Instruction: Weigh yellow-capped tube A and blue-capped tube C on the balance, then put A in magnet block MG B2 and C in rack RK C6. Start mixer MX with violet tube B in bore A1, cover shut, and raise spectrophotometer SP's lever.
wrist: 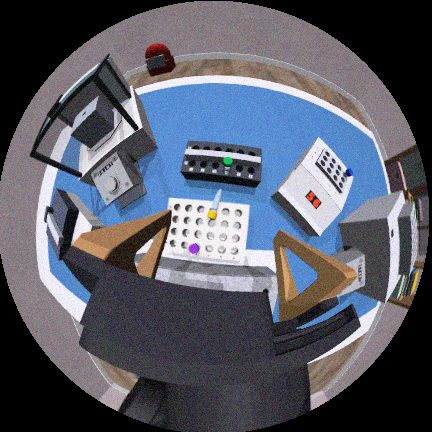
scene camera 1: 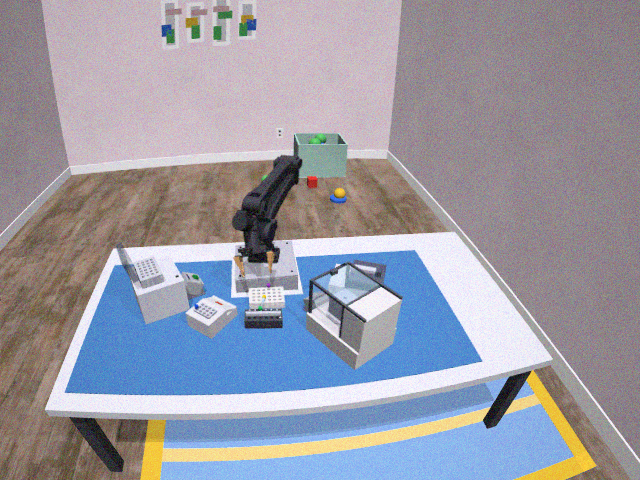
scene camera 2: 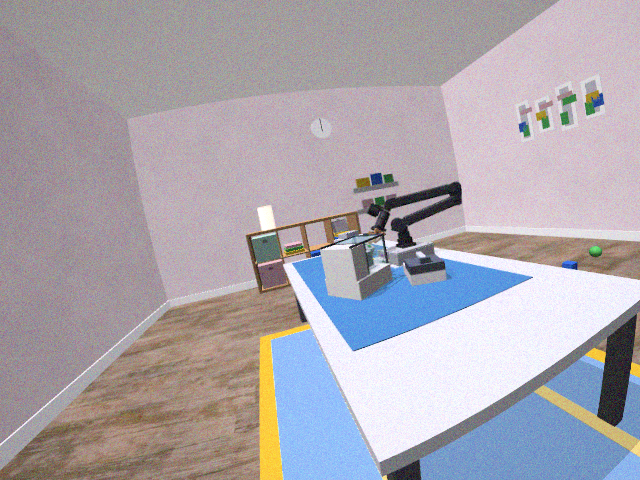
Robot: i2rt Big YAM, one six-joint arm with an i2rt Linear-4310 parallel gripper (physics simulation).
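Where they show: gripper, between the fingertips: [wrist: 227,226] [scene camera 1: 257,275] [scene camera 2: 371,243]; arm's base, origin of its link: [scene camera 1: 264,256] [scene camera 2: 405,245].
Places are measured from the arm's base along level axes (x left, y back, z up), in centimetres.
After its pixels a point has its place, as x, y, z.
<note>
The yellow-capped tube A [scene camera 1: 264,296] {3.1, -21.5, -2.5} [wrist: 213,214] {2.6, -21.4, -2.4} lies aslant over the top of the white rack RK [wrist: 244,215] {-1.8, -22.6, -3.7}, its clear tip toward the black magnet block MG [scene camera 1: 263,324] {4.3, -33.8, -4.7} [wrist: 200,176] {6.7, -27.2, -4.8}. My gripper [scene camera 1: 255,273] {0.6, -20.0, 5.5} [wrist: 227,226] {0.6, -20.0, 5.5} is open and empty, high above the rack, fingers on either side of it. Violet-capped tube B [scene camera 1: 268,284] {3.9, -16.2, -1.1} [wrist: 194,248] {3.7, -16.2, -1.2} stands in the rack's near row. Blue-capped tube C [scene camera 1: 196,306] {-18.3, -35.1, 1.9} [wrist: 349,172] {-18.1, -34.3, 2.0} is at the block with the "56" display [wrist: 305,212] {-11.8, -25.9, -2.9}. The balance [scene camera 1: 379,315] {40.0, -45.6, 13.0} [scene camera 2: 341,273] {42.4, -43.4, 3.9} has glass panels. Mixer MX [scene camera 1: 162,302] {-32.1, -33.4, 0.5} [wrist: 370,225] {-25.0, -26.8, 2.6} has its cover raised.
A green-capped tube [scene camera 1: 260,308] {2.9, -29.6, -1.2} [wrist: 228,161] {2.5, -29.2, -1.0} stands in the magnet block's row A. Spectrophotometer SP [scene camera 2: 424,274] {46.5, -11.4, -2.7} [wrist: 64,222] {33.5, -10.6, 1.1} is beyond the balance in scene camera 1. A knob box [wrist: 120,182] {19.2, -22.2, -0.9} is beside the balance. A button box [scene camera 1: 193,285] {-24.1, -20.6, -0.9} [wrist: 356,272] {-26.0, -18.1, 0.7} is beside the mixer.
</note>
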